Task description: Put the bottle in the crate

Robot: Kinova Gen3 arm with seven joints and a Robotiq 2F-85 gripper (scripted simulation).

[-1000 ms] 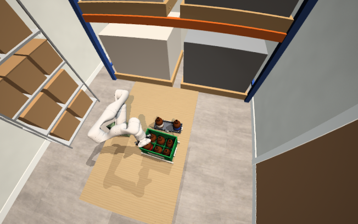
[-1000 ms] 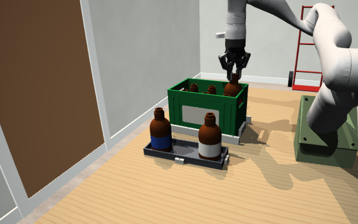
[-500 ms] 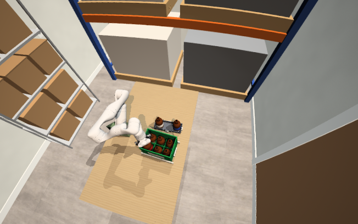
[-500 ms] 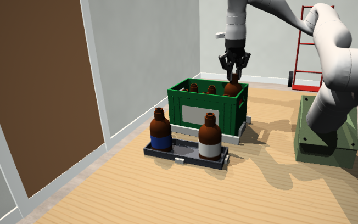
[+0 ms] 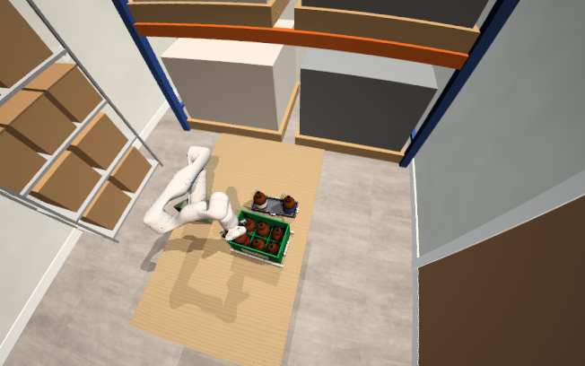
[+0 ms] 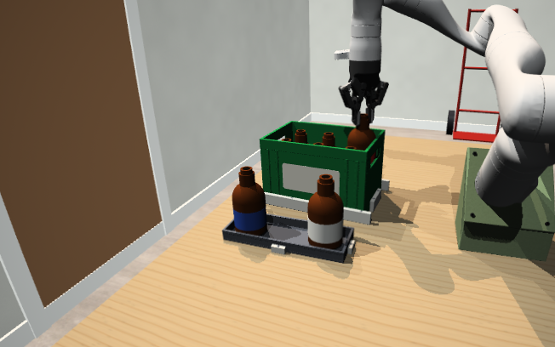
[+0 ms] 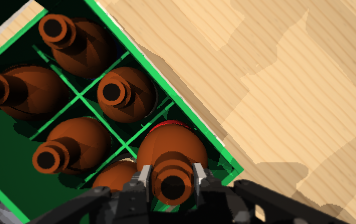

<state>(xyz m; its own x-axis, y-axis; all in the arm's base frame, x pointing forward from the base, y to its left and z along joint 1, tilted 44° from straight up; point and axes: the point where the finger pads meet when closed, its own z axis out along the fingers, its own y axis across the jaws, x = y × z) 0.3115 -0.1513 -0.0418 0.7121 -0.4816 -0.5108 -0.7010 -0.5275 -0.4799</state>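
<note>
Now: hand 13 cm above the green crate, 9 cm short of it and 4 cm to the right of it. The rest, counted from my hand: dark tray 27 cm to the left, 20 cm below, 11 cm ahead.
</note>
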